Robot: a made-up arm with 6 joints. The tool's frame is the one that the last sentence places.
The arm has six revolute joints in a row. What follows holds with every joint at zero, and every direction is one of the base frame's.
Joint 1 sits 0.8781 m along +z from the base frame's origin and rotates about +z.
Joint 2 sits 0.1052 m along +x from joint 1 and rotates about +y.
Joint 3 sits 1.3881 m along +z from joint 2 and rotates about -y.
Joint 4 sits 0.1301 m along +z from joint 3 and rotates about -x.
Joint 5 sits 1.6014 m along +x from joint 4 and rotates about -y.
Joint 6 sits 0.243 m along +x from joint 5 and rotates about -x.
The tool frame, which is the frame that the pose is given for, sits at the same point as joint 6; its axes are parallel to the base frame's.
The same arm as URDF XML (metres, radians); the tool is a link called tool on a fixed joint. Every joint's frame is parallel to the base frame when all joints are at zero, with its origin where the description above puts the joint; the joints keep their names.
<robot name="arm">
  <joint name="tool_fixed" type="fixed">
    <parent link="link6"/>
    <child link="tool"/>
    <origin xyz="0 0 0" rpy="0 0 0"/>
  </joint>
  <joint name="joint 6" type="continuous">
    <parent link="link5"/>
    <child link="link6"/>
    <origin xyz="0.243 0 0" rpy="0 0 0"/>
    <axis xyz="-1 0 0"/>
  </joint>
  <joint name="joint 5" type="continuous">
    <parent link="link4"/>
    <child link="link5"/>
    <origin xyz="1.6014 0 0" rpy="0 0 0"/>
    <axis xyz="0 -1 0"/>
  </joint>
  <joint name="joint 4" type="continuous">
    <parent link="link3"/>
    <child link="link4"/>
    <origin xyz="0 0 0.1301" rpy="0 0 0"/>
    <axis xyz="-1 0 0"/>
  </joint>
  <joint name="joint 3" type="continuous">
    <parent link="link2"/>
    <child link="link3"/>
    <origin xyz="0 0 1.3881" rpy="0 0 0"/>
    <axis xyz="0 -1 0"/>
  </joint>
  <joint name="joint 2" type="continuous">
    <parent link="link1"/>
    <child link="link2"/>
    <origin xyz="0.1052 0 0" rpy="0 0 0"/>
    <axis xyz="0 1 0"/>
  </joint>
  <joint name="joint 1" type="continuous">
    <parent link="base"/>
    <child link="link1"/>
    <origin xyz="0 0 0.8781" rpy="0 0 0"/>
    <axis xyz="0 0 1"/>
  </joint>
  <link name="base"/>
  <link name="link1"/>
  <link name="link2"/>
  <link name="link3"/>
  <link name="link4"/>
  <link name="link5"/>
  <link name="link6"/>
  <link name="tool"/>
</robot>

